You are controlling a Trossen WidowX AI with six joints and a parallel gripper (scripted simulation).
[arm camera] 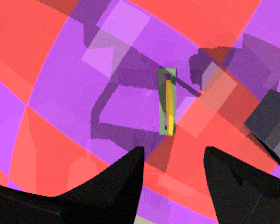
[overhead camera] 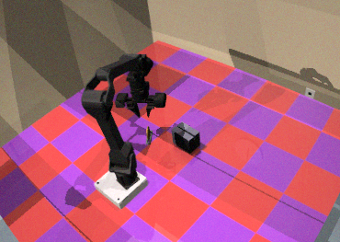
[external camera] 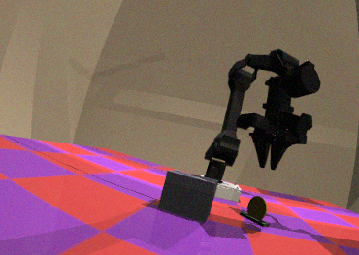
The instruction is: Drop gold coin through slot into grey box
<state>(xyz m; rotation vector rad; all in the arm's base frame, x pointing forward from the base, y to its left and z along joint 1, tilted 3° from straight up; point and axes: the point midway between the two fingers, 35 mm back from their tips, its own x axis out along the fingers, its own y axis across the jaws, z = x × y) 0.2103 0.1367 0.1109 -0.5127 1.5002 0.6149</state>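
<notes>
My gripper tip is now 9 cm above the gold coin.
</notes>
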